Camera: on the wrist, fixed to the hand. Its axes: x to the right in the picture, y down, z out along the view.
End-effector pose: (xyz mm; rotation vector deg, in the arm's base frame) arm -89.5 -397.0 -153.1 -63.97 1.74 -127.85
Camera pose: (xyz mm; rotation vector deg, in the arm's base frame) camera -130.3 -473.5 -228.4 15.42 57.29 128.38
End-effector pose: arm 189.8 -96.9 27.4 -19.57 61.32 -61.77
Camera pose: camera 142.3 -48.5 -65.2 -43.98 41.92 -160.77
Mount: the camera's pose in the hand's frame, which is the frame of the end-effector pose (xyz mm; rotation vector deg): 6.2 61.2 -96.9 20.90 20.56 -92.74
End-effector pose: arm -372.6 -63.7 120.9 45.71 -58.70 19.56
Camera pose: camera -345.4 47.7 125.7 89.30 13.10 -41.79
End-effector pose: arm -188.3 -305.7 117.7 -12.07 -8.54 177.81
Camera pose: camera -182.5 -357.3 15.4 -20.90 10.41 81.14
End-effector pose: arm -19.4 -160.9 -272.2 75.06 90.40 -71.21
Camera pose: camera 43.4 -65.1 -265.5 -5.05 -114.81 91.53
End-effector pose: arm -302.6 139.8 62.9 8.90 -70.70 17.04
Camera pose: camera -231.9 225.6 34.5 72.15 -22.76 -48.09
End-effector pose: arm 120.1 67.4 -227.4 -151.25 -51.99 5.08
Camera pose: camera 177.2 -3.2 -157.2 -54.22 -126.15 -29.79
